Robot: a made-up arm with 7 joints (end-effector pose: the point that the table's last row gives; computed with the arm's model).
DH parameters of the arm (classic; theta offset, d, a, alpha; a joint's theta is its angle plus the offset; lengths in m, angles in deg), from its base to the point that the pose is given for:
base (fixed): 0 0.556 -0.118 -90
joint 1: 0 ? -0.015 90
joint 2: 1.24 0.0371 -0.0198 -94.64
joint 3: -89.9 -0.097 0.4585 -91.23
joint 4: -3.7 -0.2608 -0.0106 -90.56
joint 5: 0 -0.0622 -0.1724 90.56
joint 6: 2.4 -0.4 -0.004 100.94
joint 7: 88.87 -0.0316 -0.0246 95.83
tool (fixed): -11 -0.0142 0 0
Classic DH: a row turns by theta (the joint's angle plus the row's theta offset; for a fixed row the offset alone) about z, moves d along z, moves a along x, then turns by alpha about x.
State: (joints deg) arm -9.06 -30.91 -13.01 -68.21 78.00 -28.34 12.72
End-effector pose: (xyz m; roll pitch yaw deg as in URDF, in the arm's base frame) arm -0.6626 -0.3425 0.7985 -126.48 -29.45 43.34
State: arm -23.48 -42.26 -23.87 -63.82 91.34 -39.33 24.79
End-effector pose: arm -0.6777 -0.2471 0.6219 -172.52 -50.71 64.36
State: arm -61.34 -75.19 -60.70 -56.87 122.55 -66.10 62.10
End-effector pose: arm -0.5275 0.0831 0.3544 72.27 -7.11 117.28
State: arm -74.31 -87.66 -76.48 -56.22 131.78 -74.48 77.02
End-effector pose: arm -0.4226 0.2168 0.3467 58.60 11.81 104.26
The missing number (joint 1, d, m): -0.044
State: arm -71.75 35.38 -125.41 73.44 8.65 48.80 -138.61
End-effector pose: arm 0.5108 0.0391 0.2391 -158.91 -55.60 35.26
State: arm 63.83 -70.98 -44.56 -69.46 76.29 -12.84 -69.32
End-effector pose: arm -0.2213 0.1202 1.1756 -39.80 29.73 113.08
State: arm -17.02 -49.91 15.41 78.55 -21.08 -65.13 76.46
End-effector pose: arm -0.7085 0.3546 1.1376 56.83 73.86 28.86
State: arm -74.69 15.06 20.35 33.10 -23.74 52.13 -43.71
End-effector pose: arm -0.9430 -0.1381 0.2228 101.17 -39.63 -28.77
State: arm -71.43 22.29 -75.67 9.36 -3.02 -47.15 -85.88
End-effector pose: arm 0.2373 -0.3133 0.0044 -165.45 51.22 166.30
